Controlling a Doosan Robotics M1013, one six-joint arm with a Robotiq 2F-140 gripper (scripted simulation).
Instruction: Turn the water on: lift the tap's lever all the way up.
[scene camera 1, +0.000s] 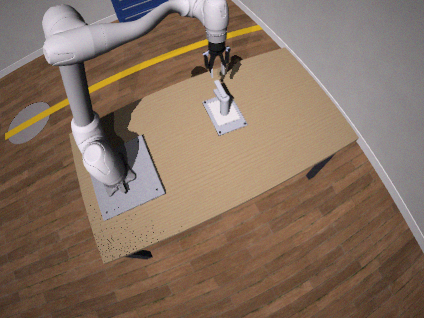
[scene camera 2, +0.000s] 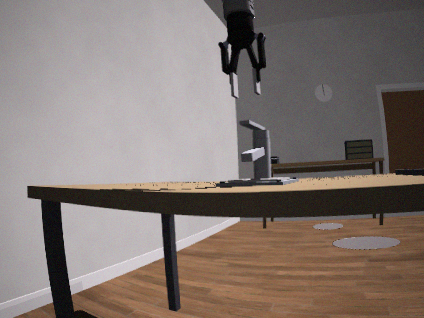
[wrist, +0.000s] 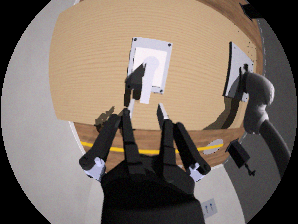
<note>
In view: my gripper (scene camera 2: 246, 95) and a tap (scene camera 2: 260, 154).
My gripper is seen too in the wrist view (wrist: 146, 106). The tap is seen too in scene camera 1 (scene camera 1: 223, 114) and in the wrist view (wrist: 140, 53).
</note>
